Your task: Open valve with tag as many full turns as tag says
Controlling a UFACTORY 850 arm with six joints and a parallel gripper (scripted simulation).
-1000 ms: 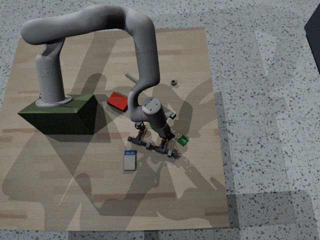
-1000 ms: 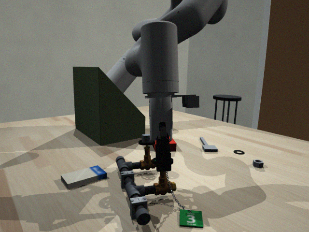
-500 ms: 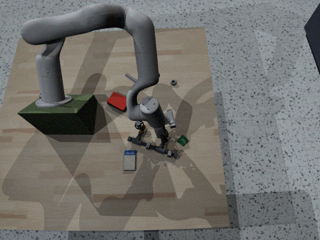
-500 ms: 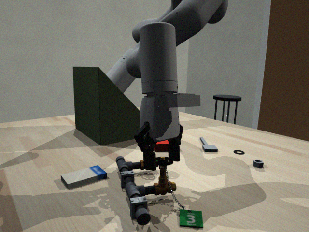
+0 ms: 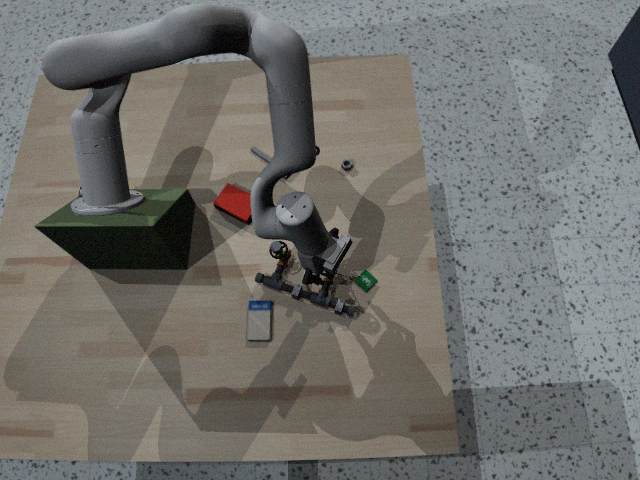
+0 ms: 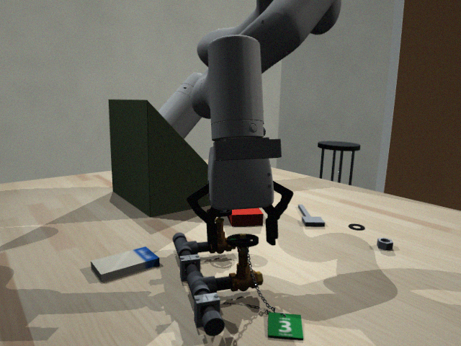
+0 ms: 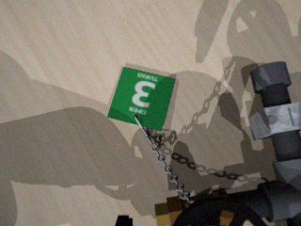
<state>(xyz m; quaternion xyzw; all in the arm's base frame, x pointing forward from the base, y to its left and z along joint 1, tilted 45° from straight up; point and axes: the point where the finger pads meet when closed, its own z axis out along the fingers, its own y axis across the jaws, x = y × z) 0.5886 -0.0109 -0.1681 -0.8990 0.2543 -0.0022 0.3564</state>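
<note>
Now: the green tag 100 mm ahead of my hand and 90 mm below it. Round my hand: red block (280 mm behind, 220 mm to the left, 80 mm below); then grey-and-blue block (180 mm behind, 130 mm to the right, 80 mm below); then grey bar tool (180 mm behind, 370 mm to the left, 80 mm below).
</note>
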